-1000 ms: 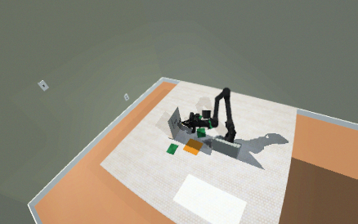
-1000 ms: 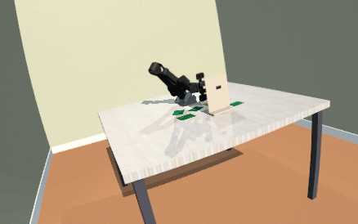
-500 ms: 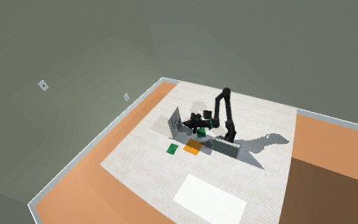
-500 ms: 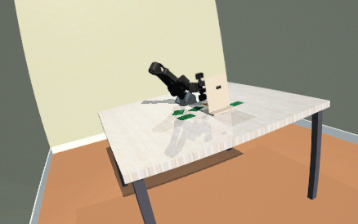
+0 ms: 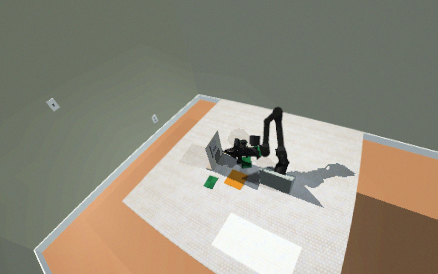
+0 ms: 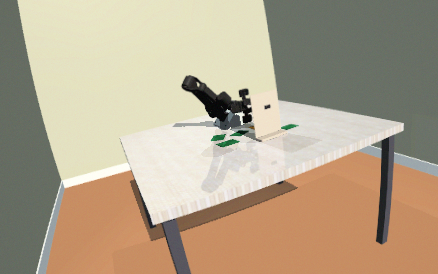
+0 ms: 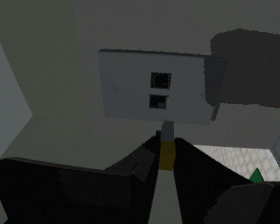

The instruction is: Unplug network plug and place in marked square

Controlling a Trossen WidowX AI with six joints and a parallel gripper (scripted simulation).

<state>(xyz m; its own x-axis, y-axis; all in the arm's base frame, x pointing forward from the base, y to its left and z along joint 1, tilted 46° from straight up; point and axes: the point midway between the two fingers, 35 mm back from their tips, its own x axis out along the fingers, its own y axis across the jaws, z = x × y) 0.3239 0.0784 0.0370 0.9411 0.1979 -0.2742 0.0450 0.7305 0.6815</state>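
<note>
Now: gripper tip 15 cm above the orange marked square, 10 cm past it and 8 cm to the right of it. From my gripper tip the other things lie so: upright panel: 9 cm ahead, 5 cm below; plug: right at my gripper tip.
</note>
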